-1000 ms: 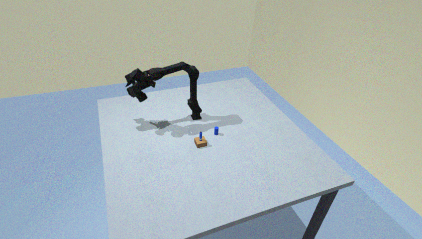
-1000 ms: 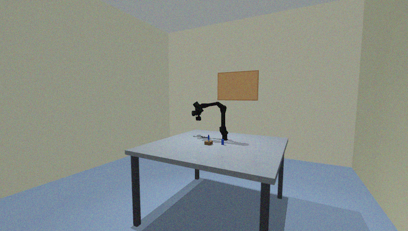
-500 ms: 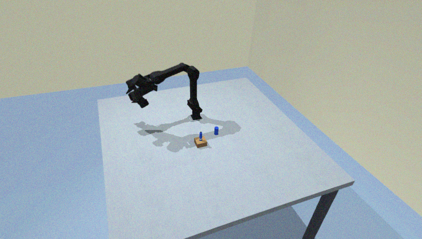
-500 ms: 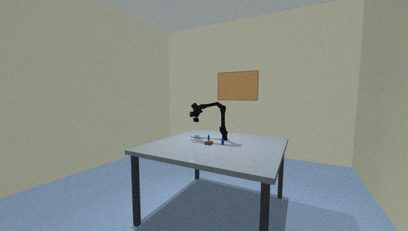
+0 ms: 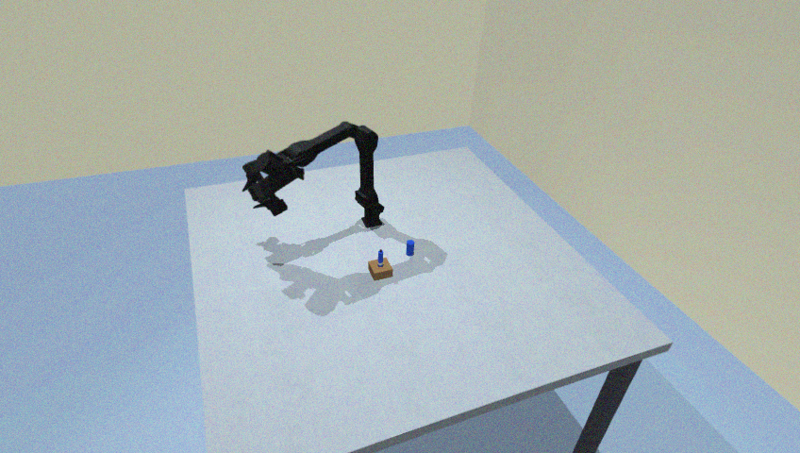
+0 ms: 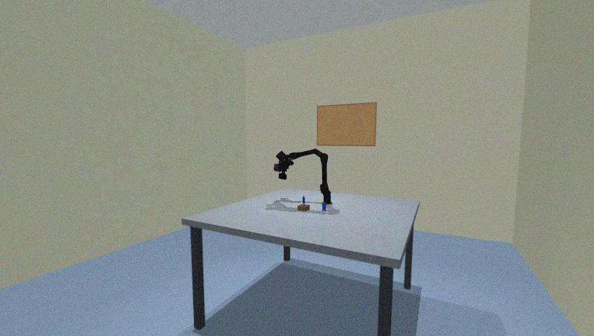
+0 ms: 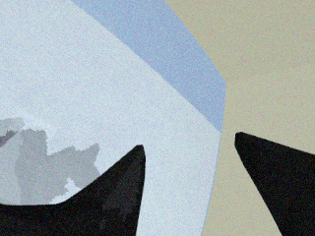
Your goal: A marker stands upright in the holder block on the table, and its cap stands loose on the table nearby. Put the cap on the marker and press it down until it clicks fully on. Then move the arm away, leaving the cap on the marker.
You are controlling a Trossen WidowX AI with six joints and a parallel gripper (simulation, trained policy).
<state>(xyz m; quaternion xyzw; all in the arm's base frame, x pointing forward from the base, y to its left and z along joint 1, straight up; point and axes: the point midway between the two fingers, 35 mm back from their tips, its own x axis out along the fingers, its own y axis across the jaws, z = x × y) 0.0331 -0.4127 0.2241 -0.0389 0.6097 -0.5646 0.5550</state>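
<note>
Right now my gripper tip is 50 cm to the right of the blue cap, 21 cm short of it and 18 cm above it. The rest, counted from my gripper tip: tan holder block 37 cm to the left, 27 cm ahead, 19 cm below; then blue marker 37 cm to the left, 27 cm ahead, 13 cm below.
</note>
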